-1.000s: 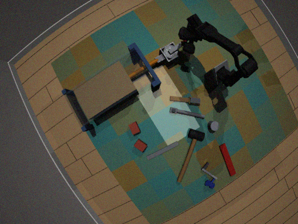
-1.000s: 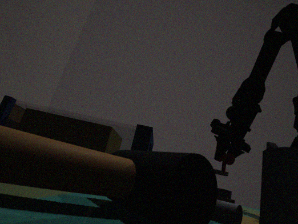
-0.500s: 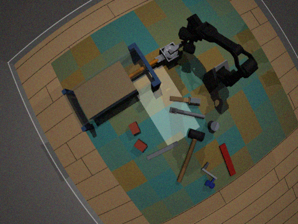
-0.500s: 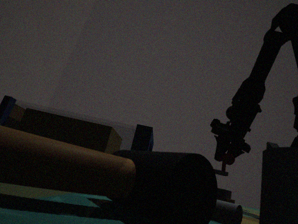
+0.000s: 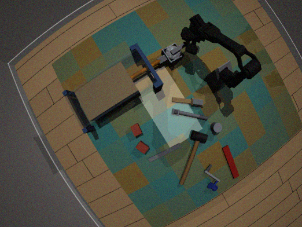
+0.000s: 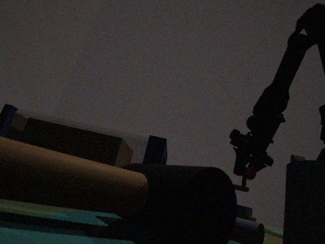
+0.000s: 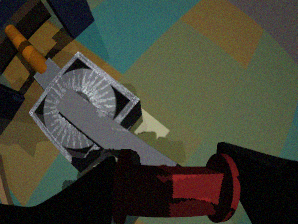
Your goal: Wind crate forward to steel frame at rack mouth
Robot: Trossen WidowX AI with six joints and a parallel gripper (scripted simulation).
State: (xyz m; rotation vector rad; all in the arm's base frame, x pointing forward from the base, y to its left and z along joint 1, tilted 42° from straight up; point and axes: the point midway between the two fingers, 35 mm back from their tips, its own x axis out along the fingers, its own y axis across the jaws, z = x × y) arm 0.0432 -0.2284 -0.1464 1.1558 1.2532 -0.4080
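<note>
Right now my gripper tip is 10 mm past the red knob and 10 mm to the right of it. Also, from my gripper tip: red-knobbed crank 30 mm ahead, 10 mm to the left, 30 mm below; grey winch 80 mm ahead, 100 mm below; blue steel frame 250 mm ahead, 10 mm to the right, 30 mm below.
</note>
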